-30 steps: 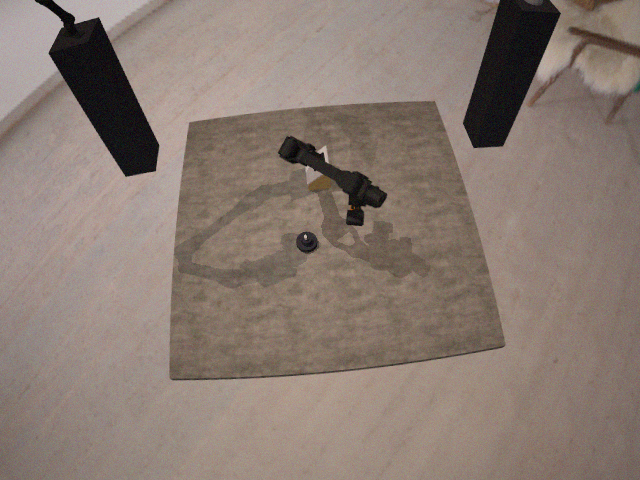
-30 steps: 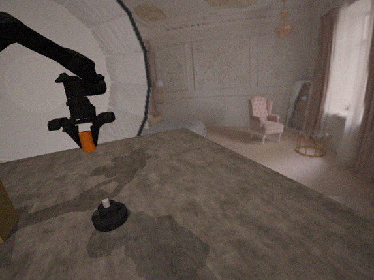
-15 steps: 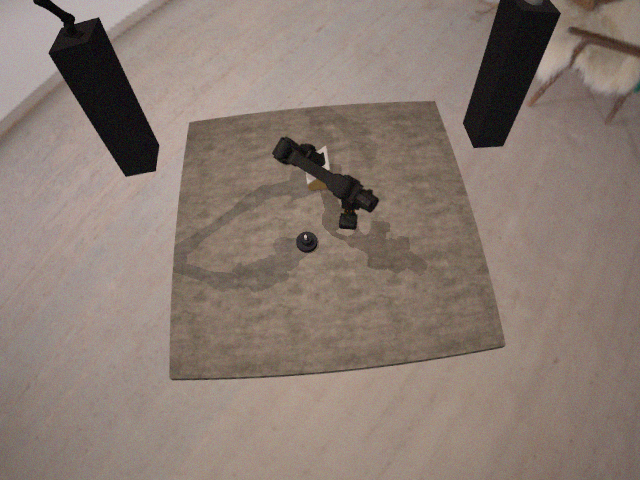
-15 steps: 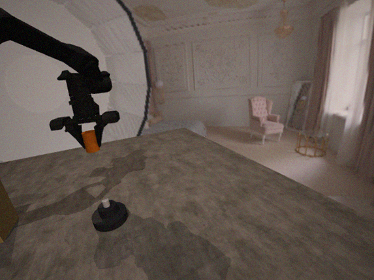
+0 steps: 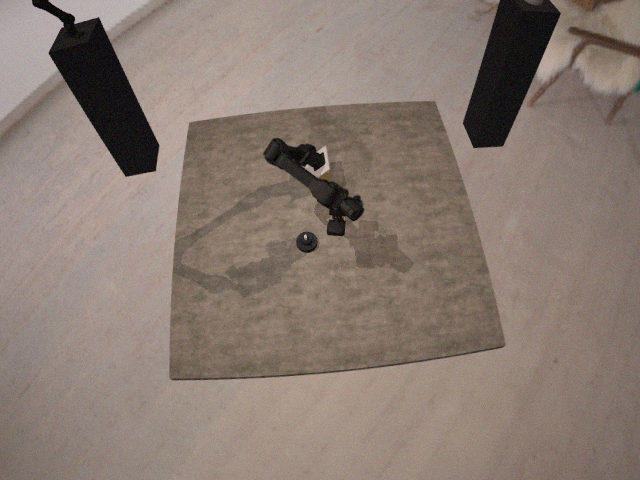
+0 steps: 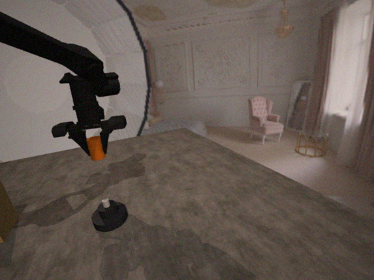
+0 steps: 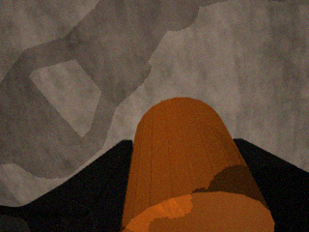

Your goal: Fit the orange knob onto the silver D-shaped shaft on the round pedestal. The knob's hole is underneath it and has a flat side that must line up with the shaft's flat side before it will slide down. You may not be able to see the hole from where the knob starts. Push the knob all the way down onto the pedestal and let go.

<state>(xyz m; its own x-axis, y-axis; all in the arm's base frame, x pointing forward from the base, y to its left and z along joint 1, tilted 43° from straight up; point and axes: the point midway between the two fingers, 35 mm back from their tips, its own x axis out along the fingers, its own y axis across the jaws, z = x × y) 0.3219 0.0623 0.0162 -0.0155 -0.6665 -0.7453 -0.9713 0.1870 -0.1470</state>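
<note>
Now: gripper tip 13 cm to the left of the black round pedestal and 10 cm above it. Also, from my gripper tip: orange knob 3 cm above.
</note>
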